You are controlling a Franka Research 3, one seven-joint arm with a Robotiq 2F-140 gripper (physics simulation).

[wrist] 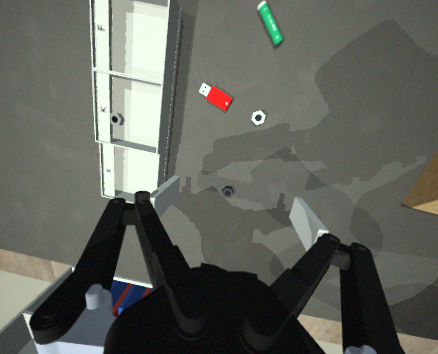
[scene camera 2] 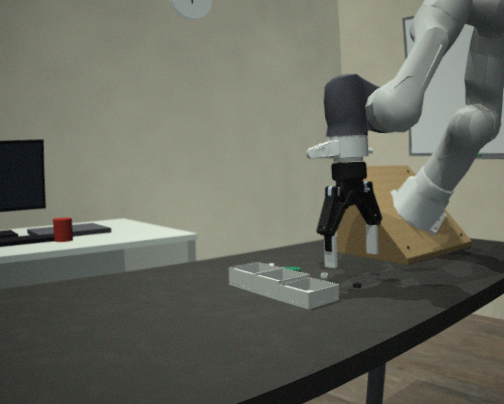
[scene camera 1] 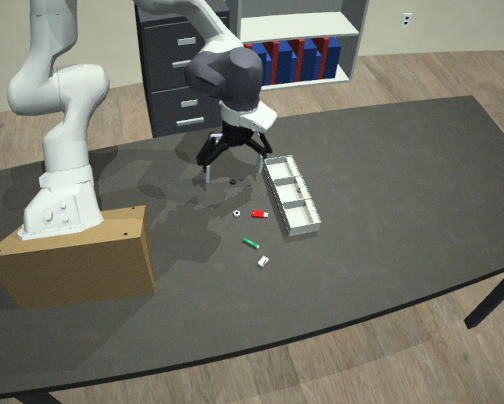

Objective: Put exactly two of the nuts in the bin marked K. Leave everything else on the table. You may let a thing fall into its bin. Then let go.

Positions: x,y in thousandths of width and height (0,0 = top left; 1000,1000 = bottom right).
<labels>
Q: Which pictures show the white three-compartment tray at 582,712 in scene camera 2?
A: The wrist view, scene camera 2 and scene camera 1: all of them.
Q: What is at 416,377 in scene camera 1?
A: My gripper.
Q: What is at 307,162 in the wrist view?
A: A white three-compartment tray.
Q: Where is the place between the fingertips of my gripper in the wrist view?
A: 535,555
</labels>
